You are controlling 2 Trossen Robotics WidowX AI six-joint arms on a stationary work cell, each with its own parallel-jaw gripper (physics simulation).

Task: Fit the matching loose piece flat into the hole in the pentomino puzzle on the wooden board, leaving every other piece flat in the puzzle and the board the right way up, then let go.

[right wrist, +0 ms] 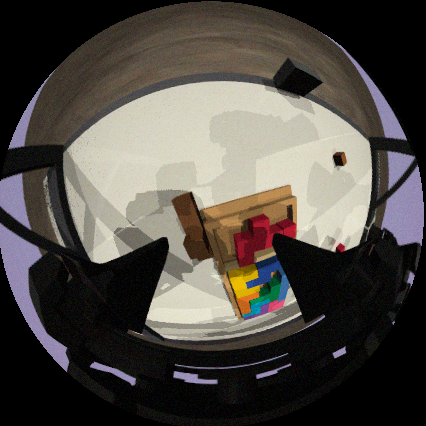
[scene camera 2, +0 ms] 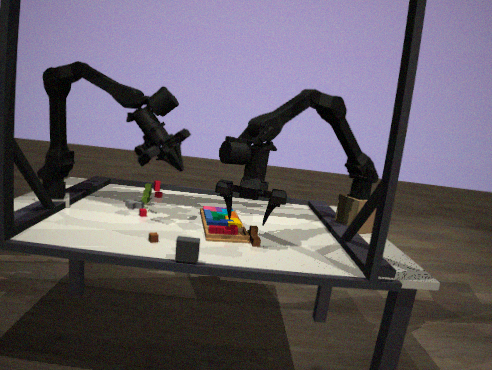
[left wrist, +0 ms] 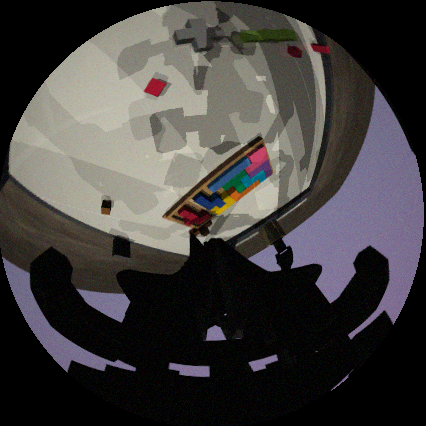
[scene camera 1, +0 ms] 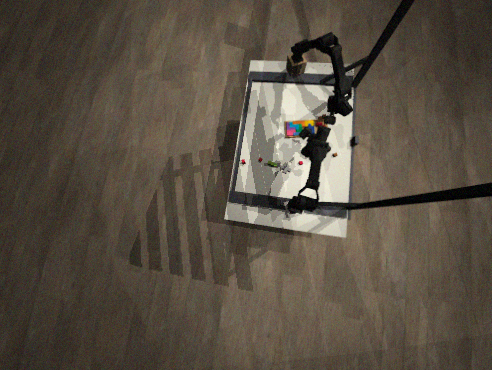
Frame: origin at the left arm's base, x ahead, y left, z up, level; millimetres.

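Seen in the pictures: left gripper, fingertip midpoint: (scene camera 2: 182, 170) (left wrist: 215, 242) (scene camera 1: 313, 137); right gripper, fingertip midpoint: (right wrist: 221, 241) (scene camera 2: 246, 222) (left wrist: 198, 238); left arm's base at its link origin: (right wrist: 369, 231) (scene camera 2: 53, 196) (scene camera 1: 293, 207); right arm's base at its link origin: (scene camera 2: 359, 197) (left wrist: 276, 240) (scene camera 1: 297, 58).
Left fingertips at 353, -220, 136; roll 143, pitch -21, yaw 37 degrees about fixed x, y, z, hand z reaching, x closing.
Observation:
Pixels of each thing's top centre, then the offset from my left fingertips to it, as dx, dy, dz. "spot": a spot on its surface instead.
- wooden board at its top centre: (right wrist: 261, 281) (left wrist: 221, 193) (scene camera 2: 222, 221) (scene camera 1: 306, 128) +129, -36, -145
- brown piece at its top centre: (right wrist: 192, 241) (scene camera 2: 254, 227) (left wrist: 202, 235) +163, -176, -120
- grey cross at a spot on its surface: (scene camera 2: 134, 204) spot: -103, +162, -145
- green piece at its top centre: (scene camera 2: 147, 185) -44, +261, -100
- brown cube at its top centre: (right wrist: 343, 158) (left wrist: 104, 210) (scene camera 2: 153, 233) -105, -144, -140
- dark block at its top centre: (scene camera 2: 188, 238) (left wrist: 121, 256) -61, -285, -102
The wooden board (scene camera 2: 225, 239) (right wrist: 250, 200) holds coloured pentomino pieces. A red piece (scene camera 2: 223, 229) (left wrist: 192, 215) (right wrist: 257, 230) lies at its near end in scene camera 2, with bare wood around it; I cannot tell if it is fully flat. A brown piece (scene camera 2: 254, 236) (right wrist: 188, 220) is outside the board, at its right edge in scene camera 2. My right gripper (scene camera 2: 247, 221) (right wrist: 221, 241) is open and empty above the board's edge near the brown piece. My left gripper (scene camera 2: 182, 169) is shut and empty, raised left of the board.
A grey cross (scene camera 2: 134, 204) (left wrist: 195, 35), a green piece (scene camera 2: 146, 193) (left wrist: 267, 35) and a red piece (scene camera 2: 143, 212) (left wrist: 155, 87) lie left of the board in scene camera 2. A brown cube (scene camera 2: 153, 237) (right wrist: 339, 159) and a dark block (scene camera 2: 187, 249) (right wrist: 296, 77) are near the front edge.

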